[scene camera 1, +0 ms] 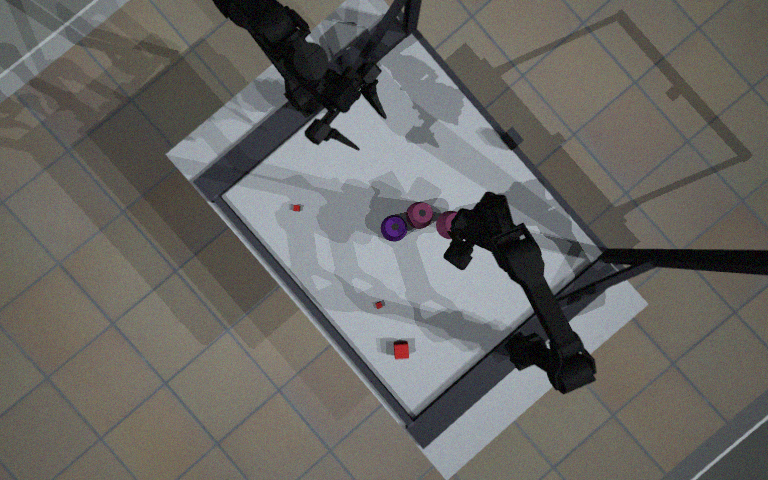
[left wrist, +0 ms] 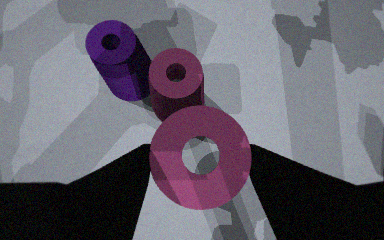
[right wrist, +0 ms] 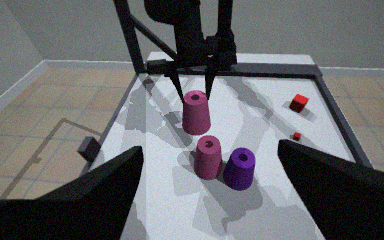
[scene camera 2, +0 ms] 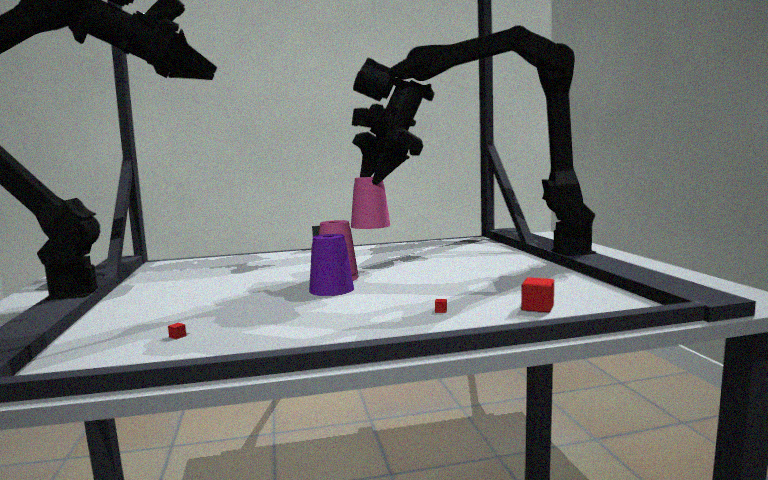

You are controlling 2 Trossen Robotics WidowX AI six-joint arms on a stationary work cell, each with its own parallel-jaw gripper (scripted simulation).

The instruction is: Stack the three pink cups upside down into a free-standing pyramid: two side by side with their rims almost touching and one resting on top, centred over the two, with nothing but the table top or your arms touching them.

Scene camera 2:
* my left gripper: 367, 183
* my right gripper: 214, 74
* large red cube: 537, 293
